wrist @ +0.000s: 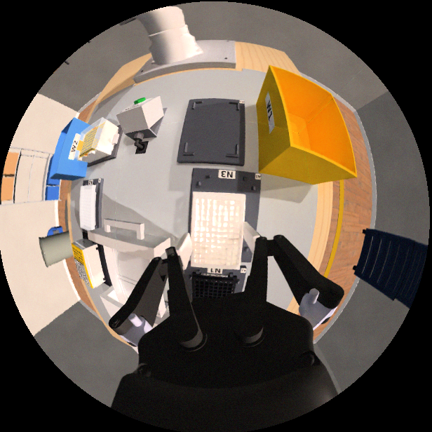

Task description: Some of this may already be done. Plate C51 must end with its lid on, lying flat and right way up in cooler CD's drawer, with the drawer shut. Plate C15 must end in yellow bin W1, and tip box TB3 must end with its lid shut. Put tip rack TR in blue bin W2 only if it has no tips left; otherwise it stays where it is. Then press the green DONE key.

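Observation:
My gripper point(216, 235) is shut on a whitish well plate point(218, 227), flat over dark nest N3 point(225, 184); its name and any gap below are hidden. The pale cooler drawer point(131, 272) at lower left stands open, its handle point(125, 227) facing up the view. Yellow bin W1 point(305, 132) is at upper right, blue bin W2 point(67, 162) at left. A white box with yellow tips point(97, 140) stands beside W2. Another yellow-topped rack point(87, 265) is at lower left; I cannot tell which is TR or TB3. The green DONE key point(140, 101) tops a grey box point(142, 117).
A dark corner-bracketed pad point(215, 132) lies above N3 in the view. A black rack point(215, 286) sits by label N1, just below the held plate. A white plate point(88, 206) lies on a dark nest at left. The robot base point(210, 56) is at the top.

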